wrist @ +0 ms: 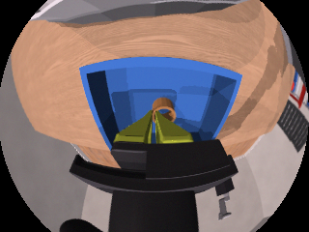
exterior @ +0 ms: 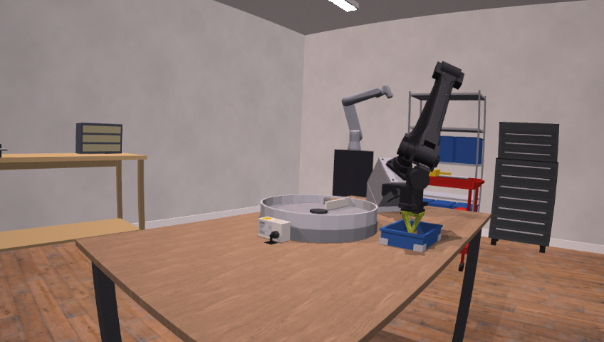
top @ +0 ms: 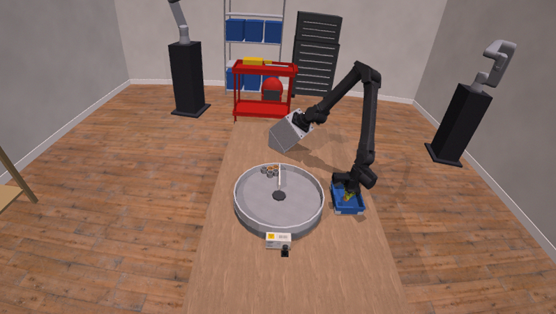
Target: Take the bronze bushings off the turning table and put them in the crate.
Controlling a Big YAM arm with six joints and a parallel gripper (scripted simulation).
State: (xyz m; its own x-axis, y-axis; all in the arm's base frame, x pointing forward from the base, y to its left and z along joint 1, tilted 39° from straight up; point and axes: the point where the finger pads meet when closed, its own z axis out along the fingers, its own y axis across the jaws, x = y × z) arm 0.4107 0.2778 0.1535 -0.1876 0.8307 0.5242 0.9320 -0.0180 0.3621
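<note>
The crate lies 10 mm behind my hand and 10 mm below it. Round my hand: turning table (90 mm ahead, 340 mm to the right, 10 mm above).
</note>
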